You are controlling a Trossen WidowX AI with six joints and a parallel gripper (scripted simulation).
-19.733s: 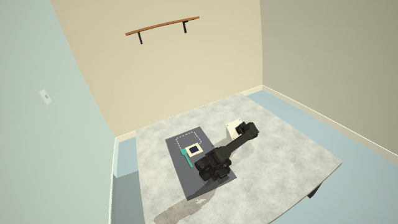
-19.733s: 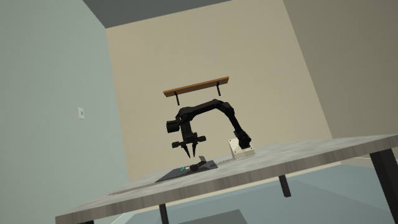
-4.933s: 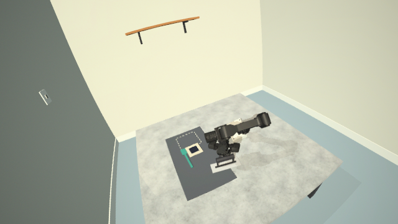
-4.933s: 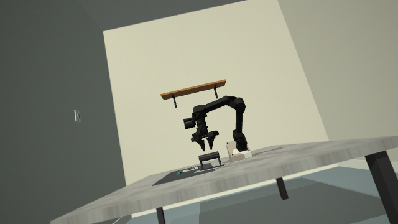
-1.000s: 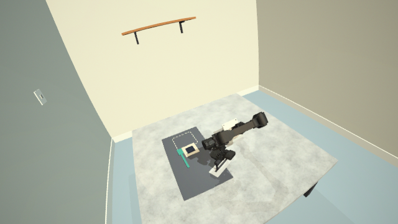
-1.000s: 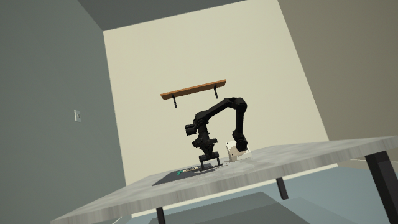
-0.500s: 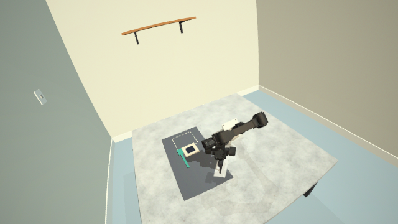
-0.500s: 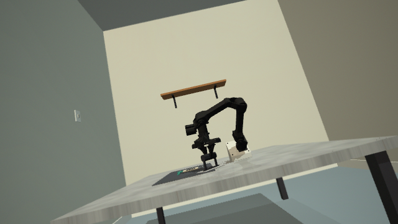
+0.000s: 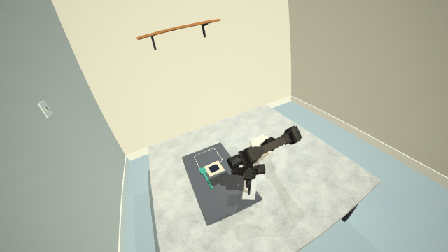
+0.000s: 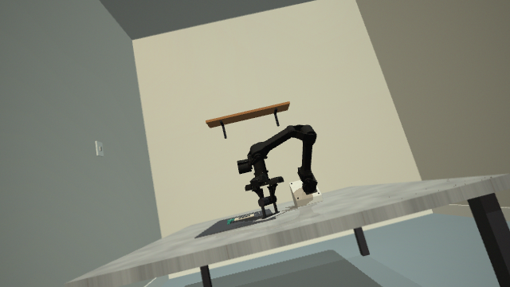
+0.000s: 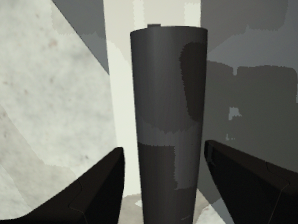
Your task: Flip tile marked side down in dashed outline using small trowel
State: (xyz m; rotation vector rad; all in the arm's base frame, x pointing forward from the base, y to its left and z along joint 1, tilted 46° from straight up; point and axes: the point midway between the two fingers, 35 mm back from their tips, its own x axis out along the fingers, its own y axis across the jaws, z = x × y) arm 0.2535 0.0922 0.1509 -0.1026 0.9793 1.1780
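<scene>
Now: the trowel 1 cm behind my gripper tip, 2 cm to the right of it and 3 cm below it. The rest, counted from my gripper tip: dark mat (14 cm ahead, 20 cm to the right, 8 cm below); then teal t-shaped piece (20 cm ahead, 24 cm to the right, 6 cm below); then tile (12 cm ahead, 26 cm to the right, 6 cm below).
</scene>
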